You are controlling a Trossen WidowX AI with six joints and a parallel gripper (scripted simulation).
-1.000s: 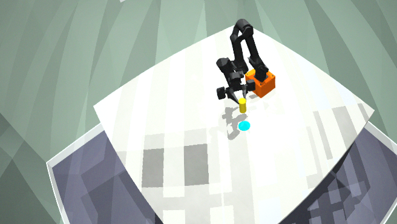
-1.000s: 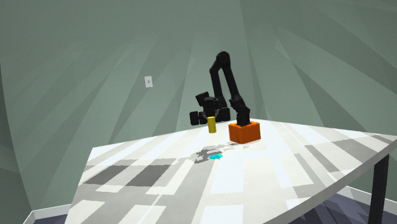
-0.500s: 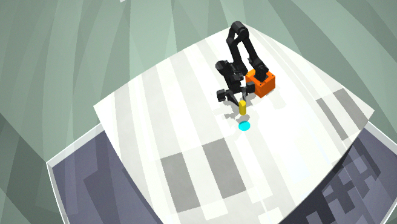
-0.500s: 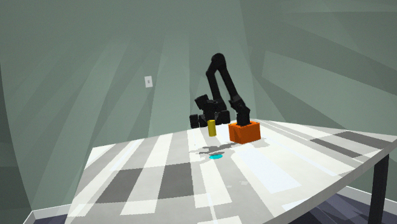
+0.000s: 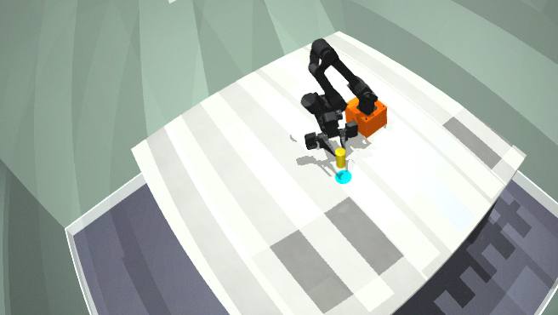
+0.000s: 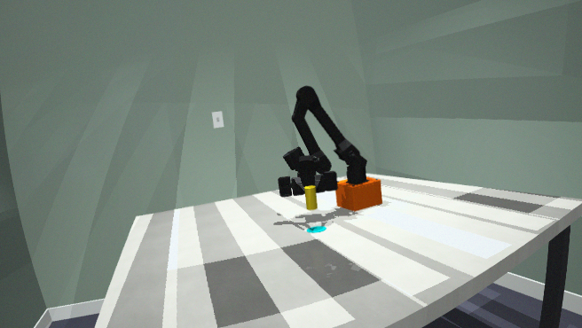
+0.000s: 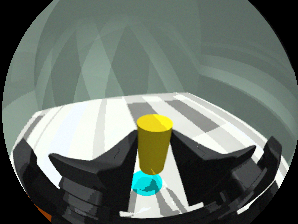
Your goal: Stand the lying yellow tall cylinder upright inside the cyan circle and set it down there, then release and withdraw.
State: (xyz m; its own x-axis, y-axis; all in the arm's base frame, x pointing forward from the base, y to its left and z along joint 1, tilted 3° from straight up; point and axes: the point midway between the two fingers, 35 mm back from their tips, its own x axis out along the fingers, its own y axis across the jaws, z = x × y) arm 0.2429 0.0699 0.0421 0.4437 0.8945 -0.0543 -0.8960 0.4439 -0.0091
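Right now the cyan circle is 12 cm below my gripper tip. The rest, counted from my gripper tip: yellow tall cylinder 2 cm below.
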